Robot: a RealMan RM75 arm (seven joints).
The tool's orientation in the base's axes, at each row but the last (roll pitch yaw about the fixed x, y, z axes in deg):
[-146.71, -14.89, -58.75]
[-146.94, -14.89, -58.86]
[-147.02, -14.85, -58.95]
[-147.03, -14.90, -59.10]
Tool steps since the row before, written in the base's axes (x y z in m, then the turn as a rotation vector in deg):
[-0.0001, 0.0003, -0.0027, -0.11, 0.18, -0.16]
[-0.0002, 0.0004, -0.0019, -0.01, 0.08, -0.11]
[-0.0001, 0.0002, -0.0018, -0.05, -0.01, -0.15]
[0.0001, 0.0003, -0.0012, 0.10, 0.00, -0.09]
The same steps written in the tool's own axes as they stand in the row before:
[-0.0010, 0.0013, 0.0022, -0.24, 0.06, 0.08]
[-0.0009, 0.0009, 0.0015, -0.10, 0.02, 0.09]
[-0.0007, 0.0009, 0.0014, -0.06, 0.12, 0.09]
[-0.0005, 0.0004, 0.0011, 0.03, -0.02, 0.13]

